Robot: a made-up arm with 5 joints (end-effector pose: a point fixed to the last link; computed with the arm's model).
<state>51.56 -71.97 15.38 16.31 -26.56</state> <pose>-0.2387 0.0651 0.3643 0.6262 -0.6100 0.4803 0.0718</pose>
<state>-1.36 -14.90 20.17 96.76 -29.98</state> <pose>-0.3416 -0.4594 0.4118 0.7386 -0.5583 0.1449 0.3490</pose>
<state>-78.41 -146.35 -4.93 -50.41 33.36</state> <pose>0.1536 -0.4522 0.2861 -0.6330 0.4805 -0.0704 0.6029</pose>
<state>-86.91 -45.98 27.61 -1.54 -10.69</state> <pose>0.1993 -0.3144 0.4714 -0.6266 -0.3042 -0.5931 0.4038</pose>
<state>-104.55 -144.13 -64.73 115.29 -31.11</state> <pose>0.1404 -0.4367 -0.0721 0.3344 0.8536 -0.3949 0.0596</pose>
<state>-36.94 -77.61 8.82 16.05 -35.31</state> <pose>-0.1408 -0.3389 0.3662 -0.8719 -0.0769 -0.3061 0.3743</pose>
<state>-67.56 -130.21 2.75 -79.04 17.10</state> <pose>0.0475 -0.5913 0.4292 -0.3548 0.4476 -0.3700 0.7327</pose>
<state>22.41 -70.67 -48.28 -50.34 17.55</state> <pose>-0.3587 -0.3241 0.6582 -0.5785 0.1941 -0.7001 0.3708</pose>
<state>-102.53 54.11 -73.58 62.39 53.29</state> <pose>-0.0656 -0.1535 1.0948 -0.2629 0.2775 0.7660 0.5168</pose>
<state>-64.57 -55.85 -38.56 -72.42 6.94</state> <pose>0.1696 -0.5632 0.7709 -0.3759 -0.3358 -0.3077 0.8070</pose>
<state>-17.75 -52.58 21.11 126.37 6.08</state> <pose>-0.4039 -0.5144 0.2097 0.7116 -0.4949 -0.2008 0.4565</pose>
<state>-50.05 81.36 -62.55 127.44 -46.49</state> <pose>-0.5089 -0.1555 0.9252 0.1561 -0.4832 0.3119 0.8030</pose>
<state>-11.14 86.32 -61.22 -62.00 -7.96</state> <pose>-0.3565 0.2576 0.5390 0.7100 0.5976 -0.0234 0.3719</pose>
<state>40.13 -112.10 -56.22 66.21 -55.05</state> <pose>-0.4085 0.0081 0.1785 -0.8387 0.0636 0.0343 0.5398</pose>
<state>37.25 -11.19 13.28 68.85 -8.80</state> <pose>-0.4908 -0.1882 0.5327 0.5349 -0.5856 0.1441 0.5918</pose>
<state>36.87 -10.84 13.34 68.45 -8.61</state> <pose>-0.4887 -0.1921 0.5357 0.5355 -0.5805 0.1495 0.5949</pose>
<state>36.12 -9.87 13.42 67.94 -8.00</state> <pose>-0.4860 -0.1997 0.5439 0.5336 -0.5702 0.1586 0.6041</pose>
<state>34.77 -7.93 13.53 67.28 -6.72</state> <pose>-0.4818 -0.2130 0.5604 0.5271 -0.5516 0.1738 0.6227</pose>
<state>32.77 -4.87 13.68 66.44 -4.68</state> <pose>-0.4749 -0.2314 0.5866 0.5141 -0.5233 0.1964 0.6506</pose>
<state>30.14 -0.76 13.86 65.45 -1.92</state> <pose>-0.4639 -0.2524 0.6219 0.4931 -0.4856 0.2271 0.6852</pose>
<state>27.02 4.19 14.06 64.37 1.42</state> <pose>-0.4483 -0.2723 0.6644 0.4631 -0.4403 0.2651 0.7221</pose>
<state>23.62 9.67 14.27 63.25 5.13</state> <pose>-0.4286 -0.2870 0.7106 0.4245 -0.3905 0.3083 0.7565</pose>
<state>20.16 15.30 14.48 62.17 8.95</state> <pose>-0.4070 -0.2941 0.7563 0.3794 -0.3401 0.3536 0.7845</pose>
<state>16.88 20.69 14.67 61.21 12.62</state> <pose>-0.3861 -0.2934 0.7975 0.3314 -0.2931 0.3971 0.8041</pose>
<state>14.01 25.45 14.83 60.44 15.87</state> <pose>-0.3686 -0.2869 0.8313 0.2853 -0.2530 0.4352 0.8156</pose>
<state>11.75 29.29 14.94 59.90 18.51</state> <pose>-0.3558 -0.2777 0.8564 0.2457 -0.2222 0.4648 0.8211</pose>
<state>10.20 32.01 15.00 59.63 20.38</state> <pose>-0.3481 -0.2693 0.8730 0.2163 -0.2016 0.4845 0.8233</pose>
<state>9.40 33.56 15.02 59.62 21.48</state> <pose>-0.3448 -0.2635 0.8822 0.1985 -0.1910 0.4943 0.8245</pose>
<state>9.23 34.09 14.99 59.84 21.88</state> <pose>-0.3449 -0.2610 0.8855 0.1915 -0.1888 0.4956 0.8259</pose>
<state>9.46 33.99 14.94 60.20 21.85</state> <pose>-0.3470 -0.2608 0.8855 0.1913 -0.1918 0.4916 0.8276</pose>
